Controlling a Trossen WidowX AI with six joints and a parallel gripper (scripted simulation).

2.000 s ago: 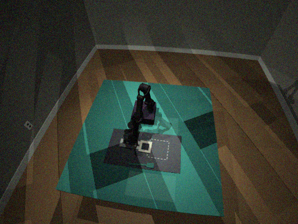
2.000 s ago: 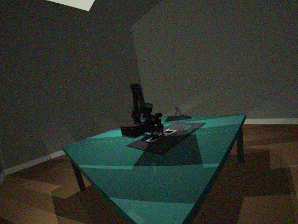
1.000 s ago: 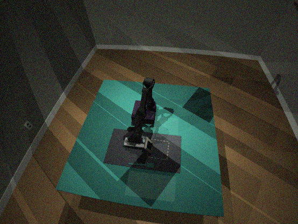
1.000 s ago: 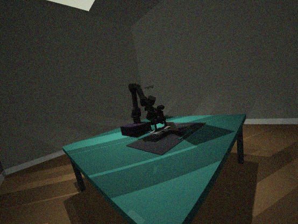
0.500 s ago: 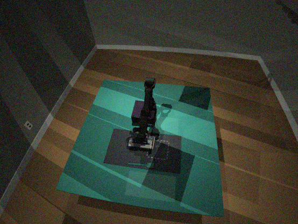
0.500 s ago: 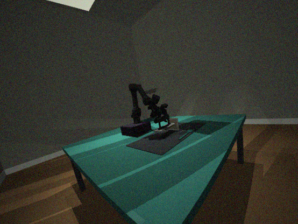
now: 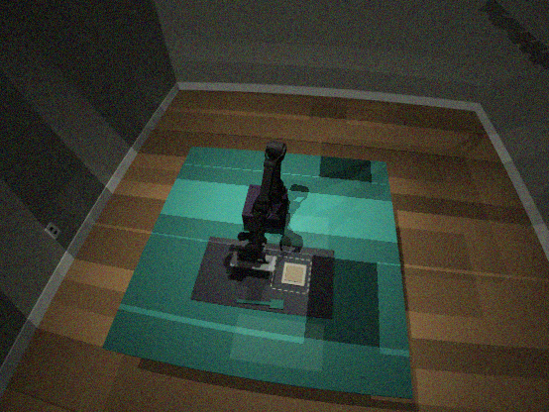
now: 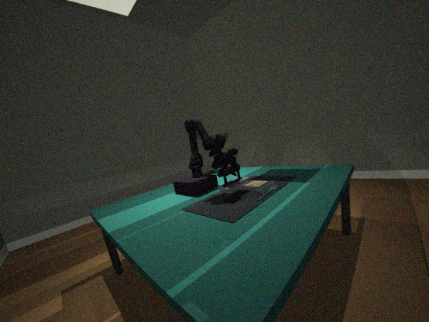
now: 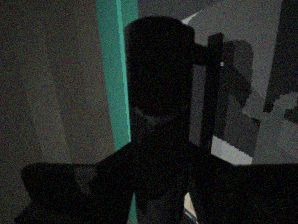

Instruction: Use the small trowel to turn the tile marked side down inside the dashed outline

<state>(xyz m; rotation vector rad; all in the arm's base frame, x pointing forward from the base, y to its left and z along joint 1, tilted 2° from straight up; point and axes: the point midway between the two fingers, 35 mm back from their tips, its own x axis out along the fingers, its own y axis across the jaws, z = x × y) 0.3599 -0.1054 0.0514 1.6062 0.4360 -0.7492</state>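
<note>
Right now my gripper tip is 20 mm short of the beige tile, 180 mm to the right of it and 110 mm above it. Also, from my gripper tip: thin teal strip 150 mm ahead, 40 mm to the left, 110 mm below; then mat 10 mm ahead, 40 mm to the left, 140 mm below.
</note>
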